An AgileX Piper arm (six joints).
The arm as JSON. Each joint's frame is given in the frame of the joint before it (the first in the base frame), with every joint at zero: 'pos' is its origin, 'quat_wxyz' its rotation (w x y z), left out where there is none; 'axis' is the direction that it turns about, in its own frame. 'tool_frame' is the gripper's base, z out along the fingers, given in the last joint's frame.
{
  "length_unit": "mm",
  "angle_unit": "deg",
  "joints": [
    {
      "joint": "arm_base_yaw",
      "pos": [
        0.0,
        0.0,
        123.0
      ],
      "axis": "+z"
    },
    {
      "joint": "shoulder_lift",
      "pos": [
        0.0,
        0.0,
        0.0
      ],
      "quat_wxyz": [
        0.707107,
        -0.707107,
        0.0,
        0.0
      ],
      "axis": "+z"
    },
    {
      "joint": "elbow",
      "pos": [
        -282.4,
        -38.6,
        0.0
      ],
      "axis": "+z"
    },
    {
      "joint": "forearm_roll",
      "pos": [
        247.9,
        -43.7,
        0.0
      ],
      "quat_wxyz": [
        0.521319,
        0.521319,
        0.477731,
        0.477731
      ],
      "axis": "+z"
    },
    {
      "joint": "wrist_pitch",
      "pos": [
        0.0,
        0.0,
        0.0
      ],
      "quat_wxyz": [
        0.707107,
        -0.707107,
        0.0,
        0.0
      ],
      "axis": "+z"
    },
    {
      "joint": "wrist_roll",
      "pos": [
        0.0,
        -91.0,
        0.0
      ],
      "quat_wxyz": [
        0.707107,
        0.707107,
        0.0,
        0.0
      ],
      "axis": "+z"
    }
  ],
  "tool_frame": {
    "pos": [
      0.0,
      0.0,
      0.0
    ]
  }
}
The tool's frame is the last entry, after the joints.
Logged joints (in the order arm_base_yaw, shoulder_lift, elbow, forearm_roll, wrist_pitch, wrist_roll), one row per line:
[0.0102, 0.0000, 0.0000, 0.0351, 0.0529, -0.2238]
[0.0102, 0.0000, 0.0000, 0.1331, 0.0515, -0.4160]
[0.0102, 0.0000, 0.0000, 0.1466, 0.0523, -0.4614]
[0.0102, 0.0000, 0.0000, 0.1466, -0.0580, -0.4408]
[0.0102, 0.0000, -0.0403, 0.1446, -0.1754, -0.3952]
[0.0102, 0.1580, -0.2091, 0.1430, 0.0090, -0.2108]
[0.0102, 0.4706, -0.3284, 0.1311, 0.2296, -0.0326]
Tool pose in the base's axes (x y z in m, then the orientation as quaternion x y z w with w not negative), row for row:
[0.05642, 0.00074, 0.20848, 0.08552, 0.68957, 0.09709, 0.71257]
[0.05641, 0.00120, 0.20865, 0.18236, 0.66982, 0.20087, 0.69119]
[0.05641, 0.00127, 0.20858, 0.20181, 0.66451, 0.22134, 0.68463]
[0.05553, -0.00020, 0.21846, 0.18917, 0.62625, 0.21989, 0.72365]
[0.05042, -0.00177, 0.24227, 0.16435, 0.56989, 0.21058, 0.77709]
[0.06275, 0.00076, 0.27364, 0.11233, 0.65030, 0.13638, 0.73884]
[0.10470, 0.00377, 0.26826, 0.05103, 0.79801, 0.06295, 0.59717]
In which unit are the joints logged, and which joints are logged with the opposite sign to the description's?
The joints are logged in radians. Opposite sign: wrist_roll.
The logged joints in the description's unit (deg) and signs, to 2 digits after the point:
[0.58, 0.00, 0.00, 2.01, 3.03, 12.82]
[0.58, 0.00, 0.00, 7.63, 2.95, 23.84]
[0.58, 0.00, 0.00, 8.40, 3.00, 26.44]
[0.58, 0.00, 0.00, 8.40, -3.32, 25.26]
[0.58, 0.00, -2.31, 8.28, -10.05, 22.64]
[0.58, 9.05, -11.98, 8.19, 0.52, 12.08]
[0.58, 26.96, -18.82, 7.51, 13.16, 1.87]

